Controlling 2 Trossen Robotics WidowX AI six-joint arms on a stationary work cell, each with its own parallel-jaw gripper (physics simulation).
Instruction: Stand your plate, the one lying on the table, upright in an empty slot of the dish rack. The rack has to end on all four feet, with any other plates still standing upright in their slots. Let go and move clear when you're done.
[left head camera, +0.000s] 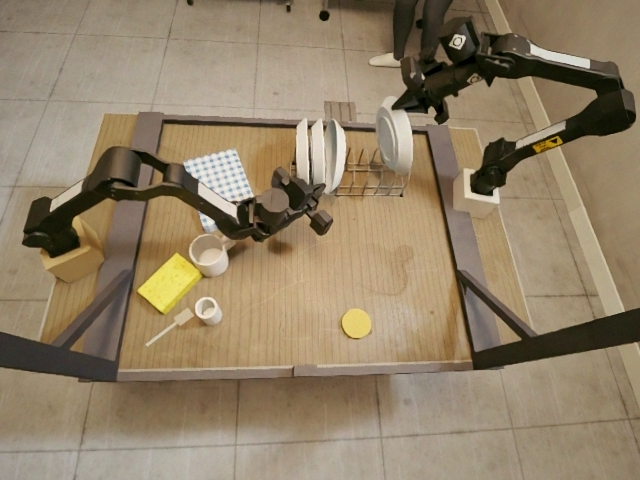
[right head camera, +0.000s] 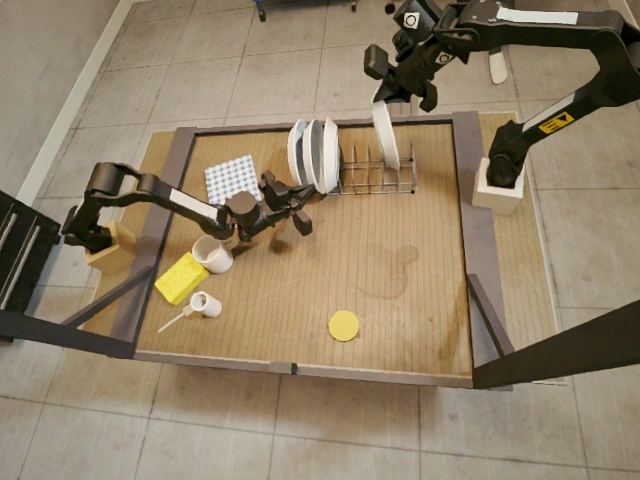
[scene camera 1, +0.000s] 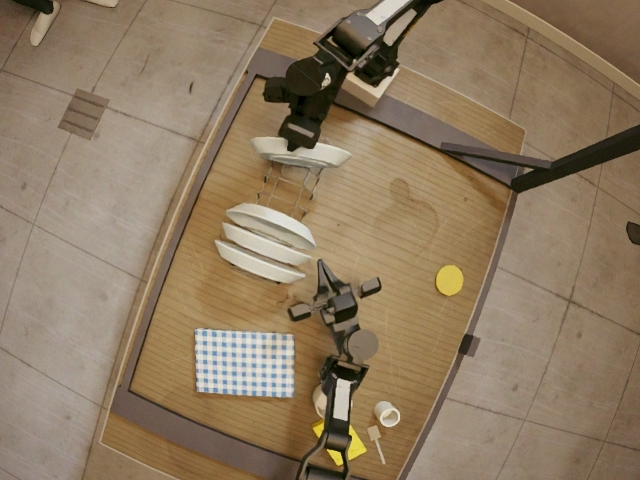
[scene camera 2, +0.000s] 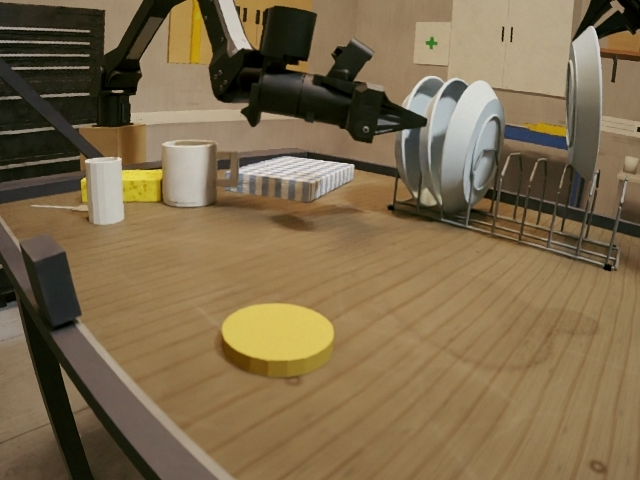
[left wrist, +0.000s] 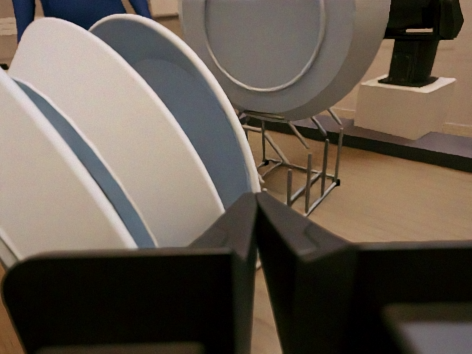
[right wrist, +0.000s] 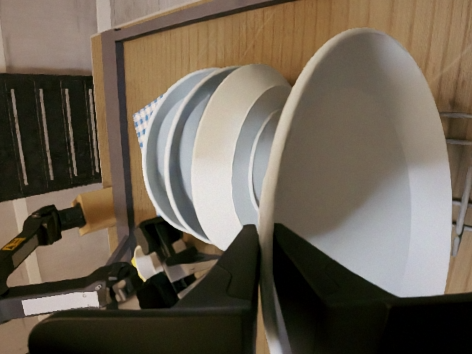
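The white plate is held near upright above the right end of the wire dish rack. Its lower rim is near the tops of the wires; whether it touches them I cannot tell. My right gripper is shut on its upper rim. Three other plates stand in the rack's left part. My left gripper is shut and empty, close beside their front edges.
A checked cloth lies left of the rack. A mug, a yellow sponge, a small white cup and a small spatula are at the left. A yellow disc lies near the front.
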